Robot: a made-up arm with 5 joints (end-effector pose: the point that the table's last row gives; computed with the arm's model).
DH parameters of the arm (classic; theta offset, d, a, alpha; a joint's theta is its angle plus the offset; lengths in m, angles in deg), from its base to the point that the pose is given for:
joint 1: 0 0.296 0 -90
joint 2: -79.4 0 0.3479 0
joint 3: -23.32 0 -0.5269 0
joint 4: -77.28 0 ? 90
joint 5: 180 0.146 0 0
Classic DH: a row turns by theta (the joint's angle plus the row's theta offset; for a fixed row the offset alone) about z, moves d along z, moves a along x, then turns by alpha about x.
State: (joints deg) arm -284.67 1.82 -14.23 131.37 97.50
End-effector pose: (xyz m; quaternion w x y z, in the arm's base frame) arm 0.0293 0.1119 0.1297 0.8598 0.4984 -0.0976 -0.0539
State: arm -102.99 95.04 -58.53 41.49 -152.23
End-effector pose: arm -0.0008 -0.0033 -0.4218 0.4985 -0.7065 -0.3238 -0.3841
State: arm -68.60 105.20 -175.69 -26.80 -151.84
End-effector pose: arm 0.3528 -0.9001 0.2139 0.7044 0.4939 0.4388 -0.2594
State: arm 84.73 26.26 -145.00 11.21 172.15
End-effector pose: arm 0.0651 0.7054 1.0759 0.6318 -0.4273 0.4085 0.5015
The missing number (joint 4, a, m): -0.114
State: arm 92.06 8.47 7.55 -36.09 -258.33
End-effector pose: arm -0.0086 0.2404 0.0008 0.1730 -0.9812 0.0825 0.0208
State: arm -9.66 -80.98 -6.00 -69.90 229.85
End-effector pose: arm 0.1421 -0.0242 0.6806 0.9201 0.0995 0.1740 0.3366
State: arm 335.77 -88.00 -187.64 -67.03 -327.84
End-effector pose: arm -0.7061 0.3178 0.0326 0.0104 0.8713 -0.4671 -0.1503
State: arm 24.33 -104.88 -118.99 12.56 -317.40
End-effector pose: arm -0.8748 -0.3955 0.6257 0.5310 0.2664 -0.0428 -0.8033
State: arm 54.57 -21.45 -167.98 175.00 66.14
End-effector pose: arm -0.0680 -0.0956 1.0127 0.1092 -0.9870 0.1000 -0.0621
